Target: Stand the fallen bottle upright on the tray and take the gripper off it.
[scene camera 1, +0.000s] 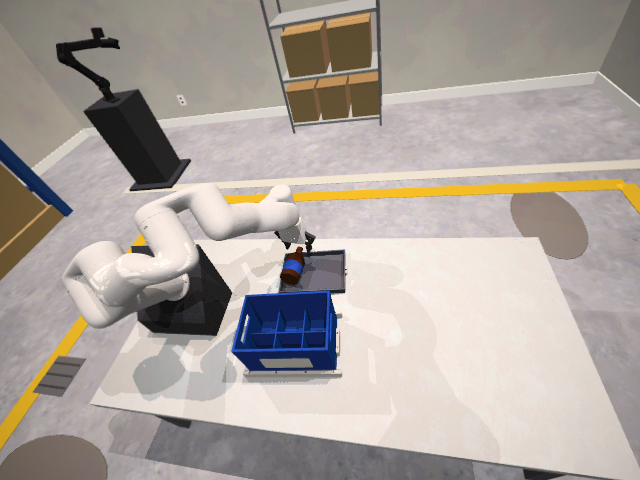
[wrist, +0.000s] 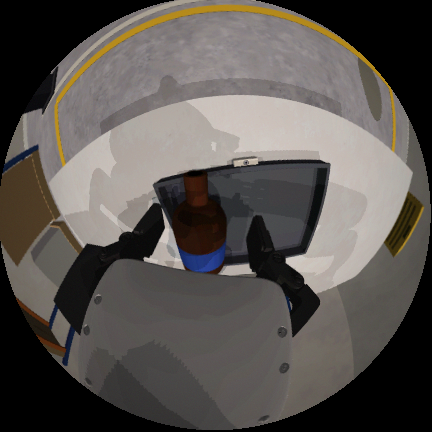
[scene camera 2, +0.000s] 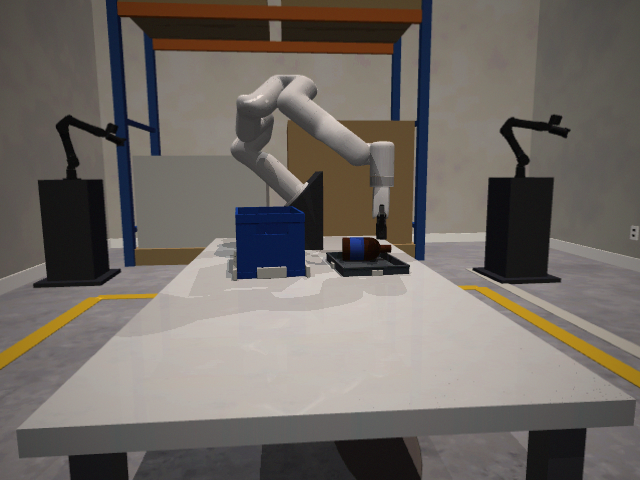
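Where they show: gripper, fingertip midpoint: (scene camera 1: 299, 248) (wrist: 205, 221) (scene camera 2: 381, 237); arm's base at its link origin: (scene camera 1: 173, 282) (scene camera 2: 297, 195).
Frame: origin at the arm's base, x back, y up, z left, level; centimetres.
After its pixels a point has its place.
A brown bottle (scene camera 1: 292, 268) @[x -36.8, y -12.3, z 14.2 cm] (scene camera 2: 365, 249) @[x -39.6, y -15.3, z 18.2 cm] (wrist: 200, 232) @[x -37.2, y -12.4, z 21.6 cm] with a blue label lies on its side on the dark tray (scene camera 1: 330, 289) @[x -51.1, y -17.4, z 8.1 cm] (scene camera 2: 372, 271) @[x -56.7, y -18.6, z 16.3 cm] (wrist: 316, 210) @[x -55.3, y -17.9, z 19.1 cm], near the tray's left side in the scene camera 1 view. Its neck points toward the table's far edge and reaches the tray's rim. My gripper (scene camera 1: 298, 248) @[x -38.1, y -11.8, z 23.5 cm] (scene camera 2: 381, 237) @[x -38.1, y -11.8, z 23.5 cm] (wrist: 205, 221) @[x -38.1, y -11.8, z 23.5 cm] is open, with its black fingers spread wide. It hangs above the neck end of the bottle and holds nothing. In the wrist view the bottle shows between the two fingers, below them, and its base is partly hidden by the gripper body.
A blue crate (scene camera 1: 284, 360) @[x -41.3, y -9.2, z -21.4 cm] (scene camera 2: 269, 248) @[x -54.4, y -11.8, z -11.8 cm] with several compartments stands beside the tray, on the near side in the scene camera 1 view. Pale brackets sit around its base. The arm's black mount (scene camera 1: 214, 294) @[x -10.9, y -9.2, z 0.8 cm] stands on the table (scene camera 1: 491, 335) @[x -102.1, y -19.9, z -7.2 cm] (scene camera 2: 320, 361) @[x -111.6, y -19.8, z -5.1 cm] left of the tray.
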